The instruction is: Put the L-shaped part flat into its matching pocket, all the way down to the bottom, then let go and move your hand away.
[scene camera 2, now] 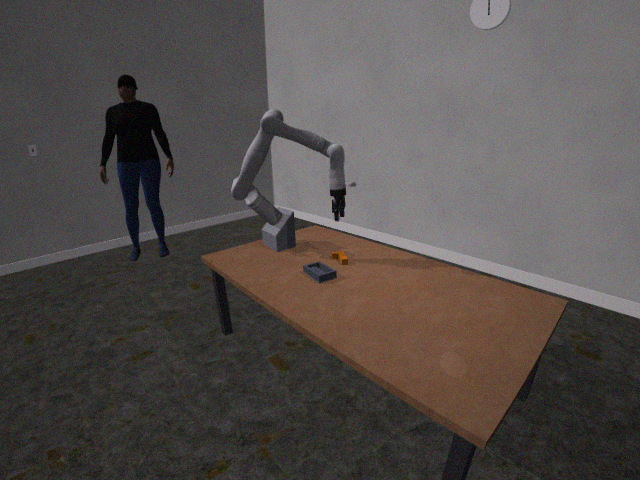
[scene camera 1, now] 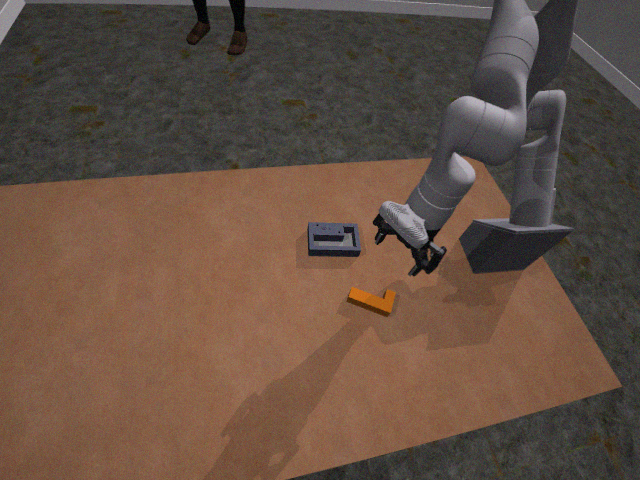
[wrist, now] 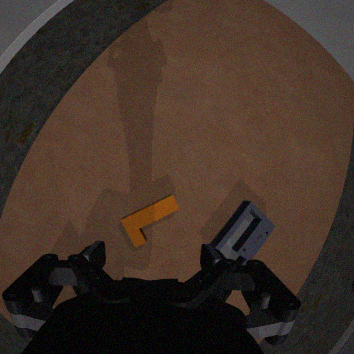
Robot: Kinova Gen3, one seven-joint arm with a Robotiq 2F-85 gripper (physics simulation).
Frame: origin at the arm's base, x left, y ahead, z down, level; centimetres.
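Seen in the pictures: gripper, between the fingertips: [scene camera 2: 339, 219] [scene camera 1: 394, 257] [wrist: 152, 253]; arm's base, origin of its link: [scene camera 2: 276, 218] [scene camera 1: 528, 223].
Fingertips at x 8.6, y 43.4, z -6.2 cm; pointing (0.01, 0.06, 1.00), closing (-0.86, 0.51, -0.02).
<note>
Offsets run from my fingertips to a thing's top centre. Level surfaces: height alone.
The orange L-shaped part {dx -0.2, dy -0.2, dz +18.7 cm} [scene camera 1: 371, 301] [scene camera 2: 342, 258] [wrist: 145, 216] lies flat on the table, apart from the pocket block. The grey-blue block {dx -18.4, dy +5.7, dz +18.0 cm} [scene camera 1: 333, 252] [scene camera 2: 319, 272] [wrist: 257, 235] with the L-shaped pocket sits upright on the table; its pocket is empty and has a lighter floor. In the wrist view one finger hides the block's near corner. My gripper [scene camera 1: 395, 258] [scene camera 2: 337, 218] [wrist: 152, 253] is open and empty, high above the table. In the wrist view the L-shaped part lies ahead of the gap between the fingertips, and the block is ahead and to the right.
The brown table {dz +21.7 cm} [scene camera 1: 155, 310] [scene camera 2: 413, 320] [wrist: 225, 125] carries both objects. The arm's grey wedge base [scene camera 1: 498, 250] [scene camera 2: 279, 236] stands at the table's end. A person [scene camera 2: 135, 155] stands on the floor beyond the table. The arm's shadow falls across the L-shaped part and the table.
</note>
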